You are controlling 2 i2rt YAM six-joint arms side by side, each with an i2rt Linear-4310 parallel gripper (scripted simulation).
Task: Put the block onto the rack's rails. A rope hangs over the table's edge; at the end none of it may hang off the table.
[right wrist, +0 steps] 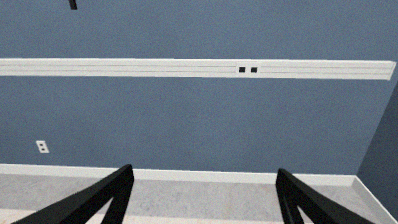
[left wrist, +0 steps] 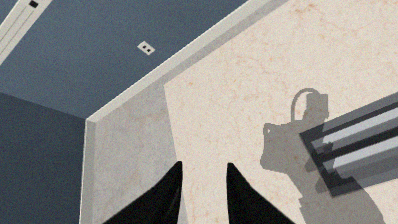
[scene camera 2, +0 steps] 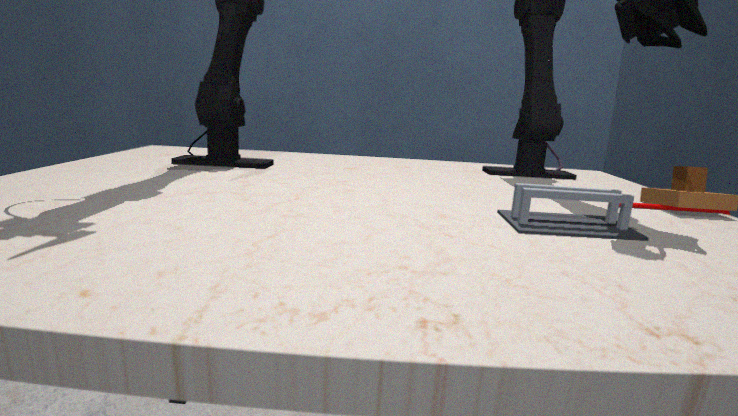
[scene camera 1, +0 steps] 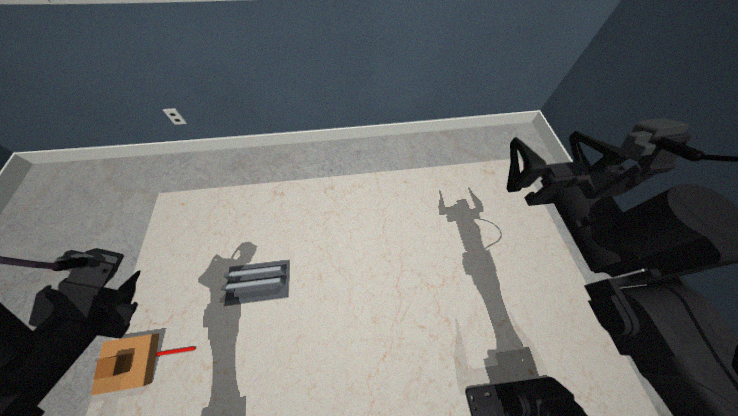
Path:
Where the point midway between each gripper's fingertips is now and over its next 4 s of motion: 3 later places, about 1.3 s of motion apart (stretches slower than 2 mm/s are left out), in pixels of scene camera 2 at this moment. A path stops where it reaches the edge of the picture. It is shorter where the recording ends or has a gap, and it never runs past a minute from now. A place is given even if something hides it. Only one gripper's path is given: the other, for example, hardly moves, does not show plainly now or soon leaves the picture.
My left gripper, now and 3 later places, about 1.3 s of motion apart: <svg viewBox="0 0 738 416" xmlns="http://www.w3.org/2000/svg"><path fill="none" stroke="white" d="M692 37L637 159L630 181L625 207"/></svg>

